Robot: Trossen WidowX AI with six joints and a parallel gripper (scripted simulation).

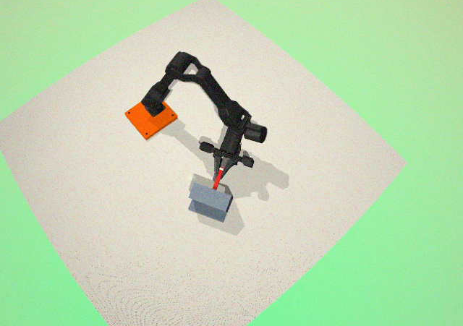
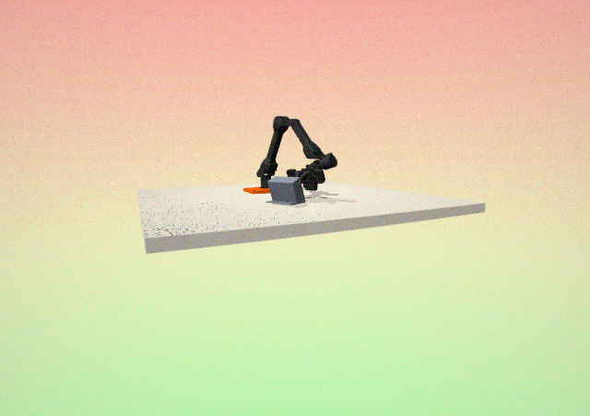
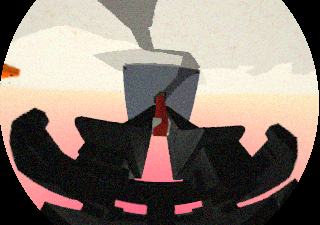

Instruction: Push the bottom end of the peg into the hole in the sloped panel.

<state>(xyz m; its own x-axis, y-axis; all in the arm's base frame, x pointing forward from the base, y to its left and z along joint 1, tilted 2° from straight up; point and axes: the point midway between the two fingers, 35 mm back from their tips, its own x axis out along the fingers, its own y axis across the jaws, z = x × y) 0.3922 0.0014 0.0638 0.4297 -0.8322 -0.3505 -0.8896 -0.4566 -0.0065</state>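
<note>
The grey sloped panel lies 60 mm to the right of my gripper tip, 30 mm ahead of it and 20 mm below it. Also, from my gripper tip: red peg 10 mm to the left, 10 mm behind, 10 mm above.
</note>
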